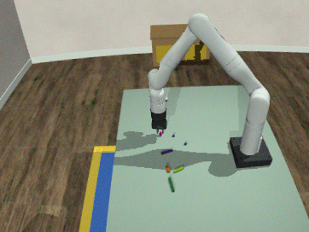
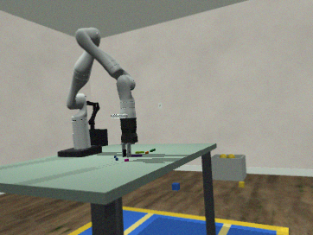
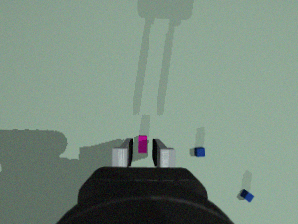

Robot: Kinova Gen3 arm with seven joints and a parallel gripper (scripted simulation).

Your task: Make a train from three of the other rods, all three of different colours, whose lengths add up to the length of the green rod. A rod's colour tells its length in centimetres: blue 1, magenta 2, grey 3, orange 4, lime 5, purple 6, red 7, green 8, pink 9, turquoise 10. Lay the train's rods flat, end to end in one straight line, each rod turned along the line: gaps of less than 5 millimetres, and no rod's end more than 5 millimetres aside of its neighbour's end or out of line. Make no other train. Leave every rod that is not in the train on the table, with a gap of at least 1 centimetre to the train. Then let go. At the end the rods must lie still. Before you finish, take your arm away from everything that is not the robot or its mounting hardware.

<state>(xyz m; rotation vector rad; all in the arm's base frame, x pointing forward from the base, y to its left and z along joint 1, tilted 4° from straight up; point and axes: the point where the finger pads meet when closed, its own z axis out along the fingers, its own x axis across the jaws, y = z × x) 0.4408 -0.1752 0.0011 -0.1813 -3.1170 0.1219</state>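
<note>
Now: hand 30 mm above the magenta rod. The rest, counted from my hand: orange rod (240 mm to the left, 30 mm below, 30 mm behind); then lime rod (250 mm to the left, 80 mm behind, 30 mm below); then purple rod (130 mm to the left, 30 mm below, 30 mm behind).
</note>
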